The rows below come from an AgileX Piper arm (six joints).
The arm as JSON. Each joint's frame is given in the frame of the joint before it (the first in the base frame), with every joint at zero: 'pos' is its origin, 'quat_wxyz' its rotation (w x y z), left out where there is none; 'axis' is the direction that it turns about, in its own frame. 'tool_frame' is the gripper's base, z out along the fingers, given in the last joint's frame.
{
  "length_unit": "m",
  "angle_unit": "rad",
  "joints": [
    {
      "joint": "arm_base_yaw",
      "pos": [
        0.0,
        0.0,
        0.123
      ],
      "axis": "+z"
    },
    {
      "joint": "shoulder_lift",
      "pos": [
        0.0,
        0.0,
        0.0
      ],
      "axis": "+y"
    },
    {
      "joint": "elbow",
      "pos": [
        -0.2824,
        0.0,
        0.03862
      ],
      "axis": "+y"
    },
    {
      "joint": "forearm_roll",
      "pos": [
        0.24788,
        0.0,
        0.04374
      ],
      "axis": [
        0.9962,
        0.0,
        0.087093
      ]
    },
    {
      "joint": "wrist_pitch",
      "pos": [
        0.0,
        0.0,
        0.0
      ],
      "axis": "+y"
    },
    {
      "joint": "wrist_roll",
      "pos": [
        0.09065,
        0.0,
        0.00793
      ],
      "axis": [
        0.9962,
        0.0,
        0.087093
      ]
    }
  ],
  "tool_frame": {
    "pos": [
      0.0,
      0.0,
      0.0
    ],
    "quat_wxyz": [
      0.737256,
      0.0,
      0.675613,
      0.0
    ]
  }
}
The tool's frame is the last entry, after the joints.
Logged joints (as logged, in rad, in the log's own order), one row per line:
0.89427 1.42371 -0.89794 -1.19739 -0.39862 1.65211
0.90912 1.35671 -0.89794 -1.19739 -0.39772 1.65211
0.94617 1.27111 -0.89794 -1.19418 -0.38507 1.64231
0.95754 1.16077 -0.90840 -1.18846 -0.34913 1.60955
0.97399 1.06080 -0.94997 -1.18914 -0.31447 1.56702
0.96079 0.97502 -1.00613 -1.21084 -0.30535 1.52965
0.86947 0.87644 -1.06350 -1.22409 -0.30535 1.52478
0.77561 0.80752 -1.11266 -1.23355 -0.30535 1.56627
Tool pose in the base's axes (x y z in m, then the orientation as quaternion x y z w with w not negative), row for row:
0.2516 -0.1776 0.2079 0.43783 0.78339 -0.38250 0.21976
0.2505 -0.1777 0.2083 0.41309 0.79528 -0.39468 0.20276
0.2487 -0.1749 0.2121 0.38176 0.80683 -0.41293 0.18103
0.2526 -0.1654 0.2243 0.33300 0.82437 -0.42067 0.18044
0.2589 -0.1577 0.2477 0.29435 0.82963 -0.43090 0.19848
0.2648 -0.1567 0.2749 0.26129 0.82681 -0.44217 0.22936
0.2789 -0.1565 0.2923 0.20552 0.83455 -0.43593 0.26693
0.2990 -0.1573 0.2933 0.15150 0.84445 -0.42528 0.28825
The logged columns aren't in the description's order. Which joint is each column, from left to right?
Columns, left to right: wrist_pitch, wrist_roll, elbow, forearm_roll, arm_base_yaw, shoulder_lift.
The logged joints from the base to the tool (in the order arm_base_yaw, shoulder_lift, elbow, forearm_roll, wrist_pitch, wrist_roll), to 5 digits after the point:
-0.39862 1.65211 -0.89794 -1.19739 0.89427 1.42371
-0.39772 1.65211 -0.89794 -1.19739 0.90912 1.35671
-0.38507 1.64231 -0.89794 -1.19418 0.94617 1.27111
-0.34913 1.60955 -0.90840 -1.18846 0.95754 1.16077
-0.31447 1.56702 -0.94997 -1.18914 0.97399 1.06080
-0.30535 1.52965 -1.00613 -1.21084 0.96079 0.97502
-0.30535 1.52478 -1.06350 -1.22409 0.86947 0.87644
-0.30535 1.56627 -1.11266 -1.23355 0.77561 0.80752

